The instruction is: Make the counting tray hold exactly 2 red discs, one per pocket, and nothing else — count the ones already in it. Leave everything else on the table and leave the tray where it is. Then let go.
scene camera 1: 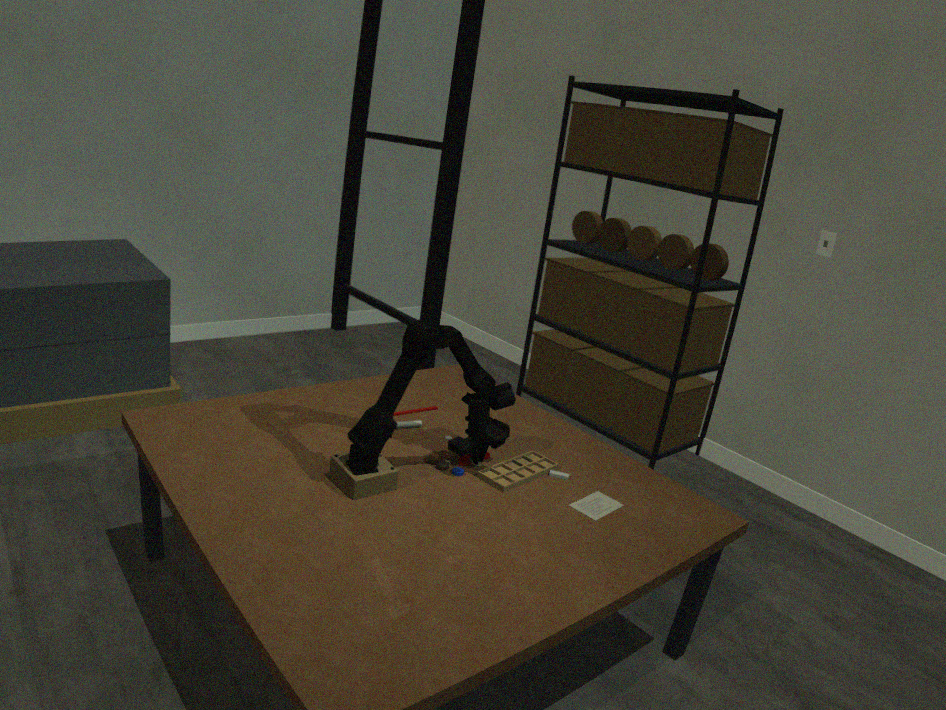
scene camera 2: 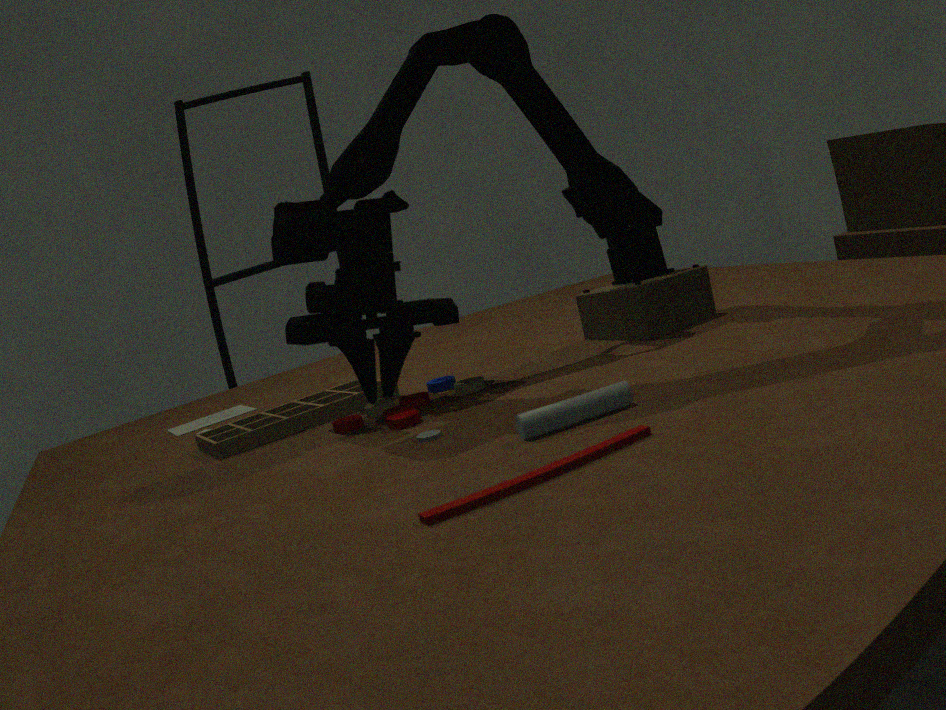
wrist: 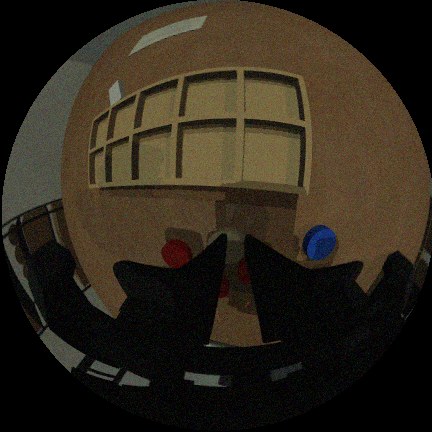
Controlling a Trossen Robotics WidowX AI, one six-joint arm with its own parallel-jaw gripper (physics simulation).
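The tan counting tray lies on the table, and every pocket that shows is empty. My gripper stands tips-down on the table just in front of the tray's near edge. It is shut on a cream disc that shows between the fingertips. One red disc lies to its left in the wrist view. Another red disc lies close by, and red patches show partly hidden behind the fingers. A blue disc lies to the right.
A white cylinder and a long red rod lie near the arm base. A white card and a small white piece lie beyond the tray. A shelf rack stands behind the table.
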